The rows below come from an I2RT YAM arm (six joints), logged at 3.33 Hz.
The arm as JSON. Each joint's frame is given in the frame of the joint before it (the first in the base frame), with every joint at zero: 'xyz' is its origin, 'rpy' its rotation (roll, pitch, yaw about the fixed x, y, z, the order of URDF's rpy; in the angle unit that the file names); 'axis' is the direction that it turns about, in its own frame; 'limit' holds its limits. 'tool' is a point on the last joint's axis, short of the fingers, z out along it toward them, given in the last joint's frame.
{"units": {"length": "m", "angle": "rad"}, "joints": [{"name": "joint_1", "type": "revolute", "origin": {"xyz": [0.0, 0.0, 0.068], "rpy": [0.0, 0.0, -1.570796]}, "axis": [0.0, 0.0, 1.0], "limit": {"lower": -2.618, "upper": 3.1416}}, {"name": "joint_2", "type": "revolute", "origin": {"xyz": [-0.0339, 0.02, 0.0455], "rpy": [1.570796, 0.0, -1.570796]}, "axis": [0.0, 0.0, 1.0], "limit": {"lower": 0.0, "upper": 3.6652}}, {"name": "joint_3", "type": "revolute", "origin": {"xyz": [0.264, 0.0, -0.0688], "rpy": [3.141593, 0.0, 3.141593]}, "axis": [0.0, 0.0, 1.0], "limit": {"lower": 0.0, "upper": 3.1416}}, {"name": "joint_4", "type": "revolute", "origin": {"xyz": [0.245, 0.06, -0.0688], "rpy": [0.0, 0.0, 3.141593]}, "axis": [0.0, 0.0, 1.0], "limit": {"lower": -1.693, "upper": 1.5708}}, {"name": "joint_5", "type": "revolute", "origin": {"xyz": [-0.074, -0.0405, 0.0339], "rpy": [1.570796, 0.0, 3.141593]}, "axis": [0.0, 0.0, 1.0], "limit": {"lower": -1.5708, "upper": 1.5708}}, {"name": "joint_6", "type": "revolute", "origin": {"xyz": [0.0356, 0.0, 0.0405], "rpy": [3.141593, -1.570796, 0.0]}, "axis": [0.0, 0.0, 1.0], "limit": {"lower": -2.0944, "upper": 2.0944}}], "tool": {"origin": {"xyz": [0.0, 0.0, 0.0], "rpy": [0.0, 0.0, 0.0]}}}
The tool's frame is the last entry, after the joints.
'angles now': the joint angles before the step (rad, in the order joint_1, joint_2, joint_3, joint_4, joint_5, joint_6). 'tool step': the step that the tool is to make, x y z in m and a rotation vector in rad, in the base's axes. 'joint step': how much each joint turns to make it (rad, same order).
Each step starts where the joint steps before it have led.
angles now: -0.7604 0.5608 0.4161 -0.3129 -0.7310 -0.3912
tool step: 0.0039 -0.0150 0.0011 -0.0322 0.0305 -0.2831
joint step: -0.0005 0.0359 -0.0019 0.0907 0.2755 0.0936
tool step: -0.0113 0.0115 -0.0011 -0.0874 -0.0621 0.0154
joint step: 0.0029 -0.1316 -0.0538 0.0157 -0.0045 -0.0264
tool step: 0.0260 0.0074 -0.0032 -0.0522 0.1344 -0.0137
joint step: 0.2090 0.1290 0.0390 0.0011 0.2514 -0.0404
